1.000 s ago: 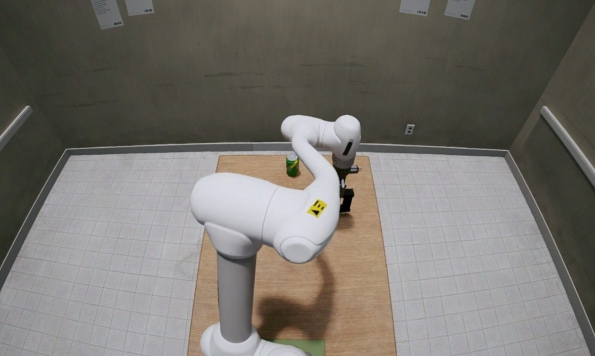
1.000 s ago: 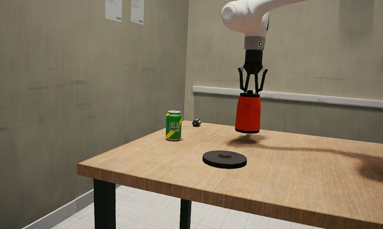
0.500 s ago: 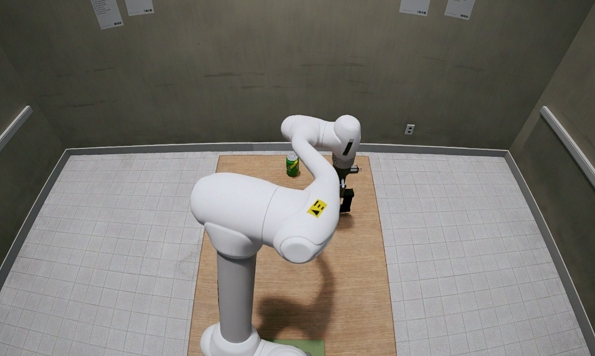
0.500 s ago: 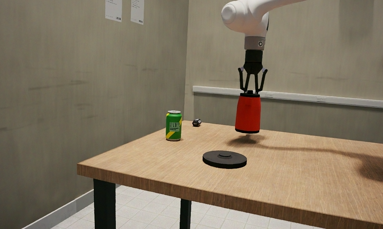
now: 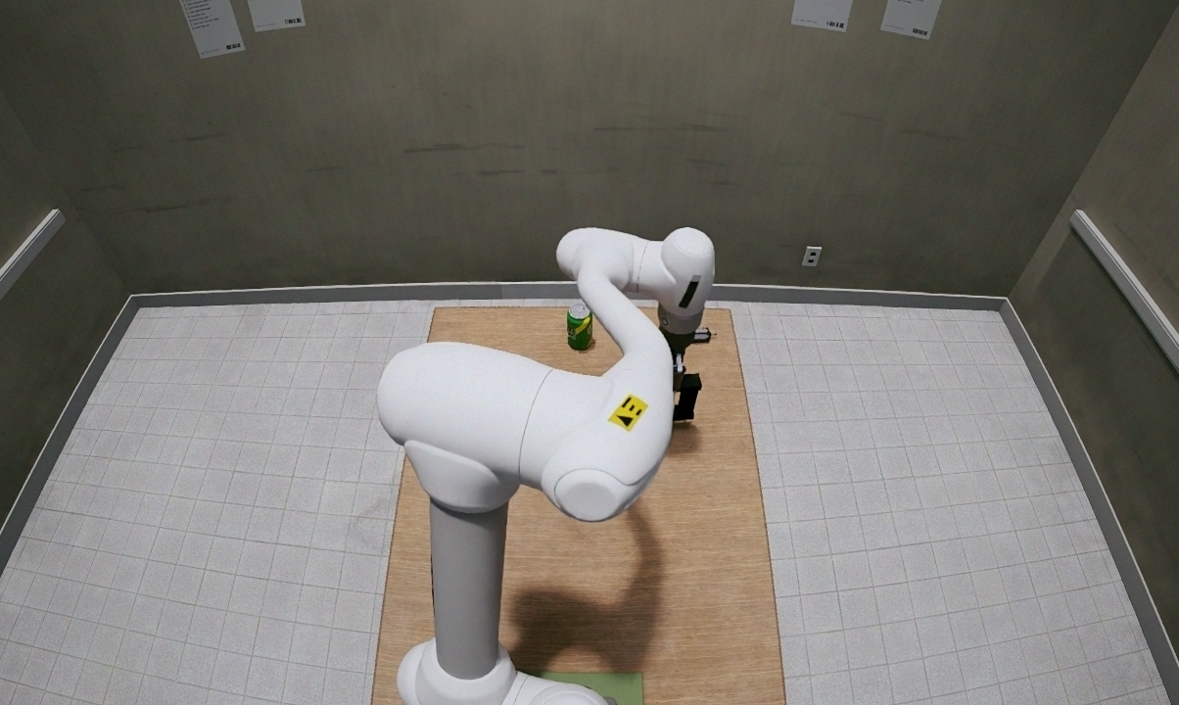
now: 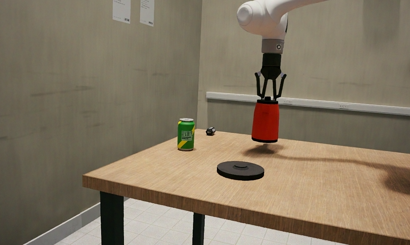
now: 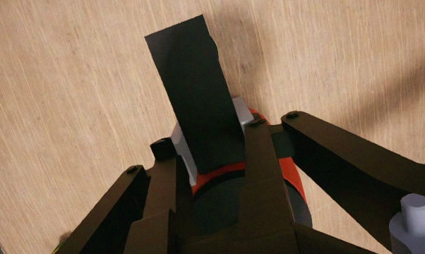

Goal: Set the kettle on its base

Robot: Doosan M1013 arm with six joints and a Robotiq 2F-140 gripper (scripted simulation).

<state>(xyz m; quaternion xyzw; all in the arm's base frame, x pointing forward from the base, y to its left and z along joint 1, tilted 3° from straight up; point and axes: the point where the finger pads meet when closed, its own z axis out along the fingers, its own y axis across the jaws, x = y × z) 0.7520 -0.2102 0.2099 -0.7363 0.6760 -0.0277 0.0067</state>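
Now: the red kettle 50 mm below my hand and 30 mm to the left of it. Round my hand: round black base (380 mm to the left, 170 mm below, 10 mm ahead); can (280 mm ahead, 200 mm to the left, 120 mm below).
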